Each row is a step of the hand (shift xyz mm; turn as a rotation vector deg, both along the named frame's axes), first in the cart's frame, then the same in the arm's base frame.
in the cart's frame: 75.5 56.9 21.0 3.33 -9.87 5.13
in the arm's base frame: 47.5 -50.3 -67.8 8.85 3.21 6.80
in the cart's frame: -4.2 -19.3 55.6 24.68 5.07 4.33
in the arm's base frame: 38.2 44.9 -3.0 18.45 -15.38 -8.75
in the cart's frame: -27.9 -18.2 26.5 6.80 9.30 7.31
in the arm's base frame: 2.9 41.4 9.4 6.26 -1.70 -12.00
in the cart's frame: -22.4 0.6 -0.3 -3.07 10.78 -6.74
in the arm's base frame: -16.2 15.4 1.8 -9.97 -4.68 -7.05
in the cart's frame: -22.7 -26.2 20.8 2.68 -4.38 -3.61
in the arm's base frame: 5.7 35.5 18.4 1.11 -3.44 5.14
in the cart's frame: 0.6 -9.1 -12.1 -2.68 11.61 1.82
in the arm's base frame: -4.1 -6.8 12.9 -4.64 0.72 -11.10
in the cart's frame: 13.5 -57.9 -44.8 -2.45 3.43 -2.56
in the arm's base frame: 0.9 -28.1 68.9 -4.47 -0.74 -1.94
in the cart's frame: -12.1 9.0 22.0 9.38 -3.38 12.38
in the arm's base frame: 2.2 21.6 -15.4 15.48 2.58 -2.53
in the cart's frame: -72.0 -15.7 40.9 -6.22 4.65 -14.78
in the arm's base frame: -20.1 81.6 6.0 -15.17 -6.70 1.96
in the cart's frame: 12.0 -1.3 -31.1 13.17 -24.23 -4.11
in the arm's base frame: -10.5 -29.4 11.8 14.84 -7.02 22.54
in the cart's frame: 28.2 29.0 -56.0 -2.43 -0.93 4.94
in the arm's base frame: -24.7 -64.0 -8.2 1.67 5.27 -0.78
